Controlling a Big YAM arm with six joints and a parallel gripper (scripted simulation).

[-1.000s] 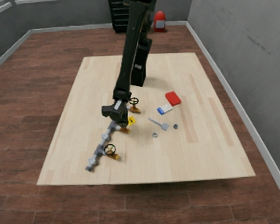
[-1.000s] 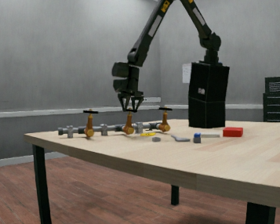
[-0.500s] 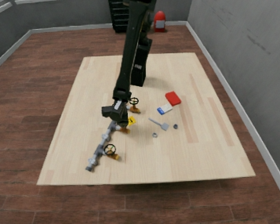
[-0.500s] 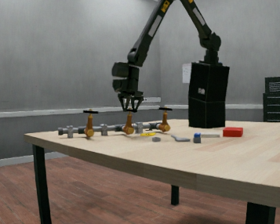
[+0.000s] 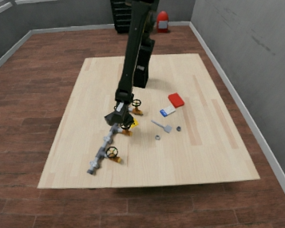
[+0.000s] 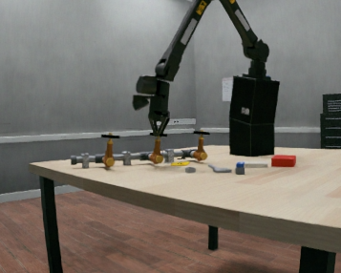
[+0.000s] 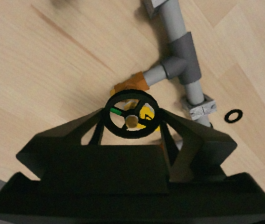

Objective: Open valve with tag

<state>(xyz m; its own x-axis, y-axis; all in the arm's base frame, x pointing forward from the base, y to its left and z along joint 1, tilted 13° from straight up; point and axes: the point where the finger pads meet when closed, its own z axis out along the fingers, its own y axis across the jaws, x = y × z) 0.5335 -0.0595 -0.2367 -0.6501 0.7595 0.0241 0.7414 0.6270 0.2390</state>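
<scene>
The yellow tag lies 120 mm below my hand, 90 mm behind it and 30 mm to the left of it. Also, from my hand: blue-and-white block 300 mm to the left, 180 mm behind, 110 mm below; then grey flat tool 250 mm to the left, 110 mm below, 50 mm behind; then grey part 360 mm to the left, 110 mm below, 30 mm behind.
</scene>
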